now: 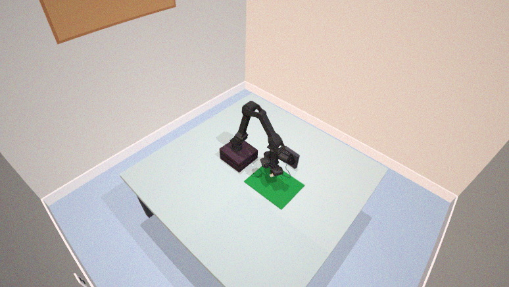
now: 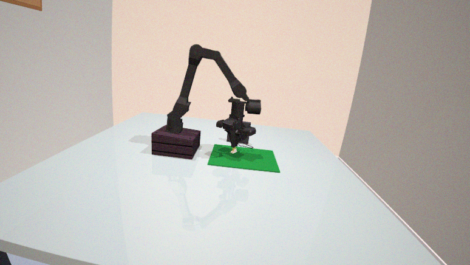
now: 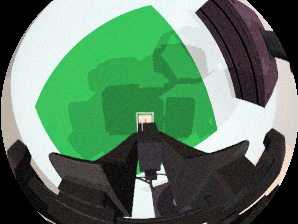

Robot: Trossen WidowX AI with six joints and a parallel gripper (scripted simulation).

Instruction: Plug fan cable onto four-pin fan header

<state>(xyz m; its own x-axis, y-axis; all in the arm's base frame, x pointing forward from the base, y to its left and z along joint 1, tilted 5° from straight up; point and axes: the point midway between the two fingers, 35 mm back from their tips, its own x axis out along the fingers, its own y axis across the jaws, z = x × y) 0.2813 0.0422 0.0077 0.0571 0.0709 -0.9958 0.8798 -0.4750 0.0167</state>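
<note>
My gripper tip is 1 cm to the right of the dark plug and 1 cm below it. Also, from my gripper tip: green board 5 cm ahead, 4 cm to the right, 6 cm below; then dark square fan 1 cm ahead, 16 cm to the left, 2 cm above.
</note>
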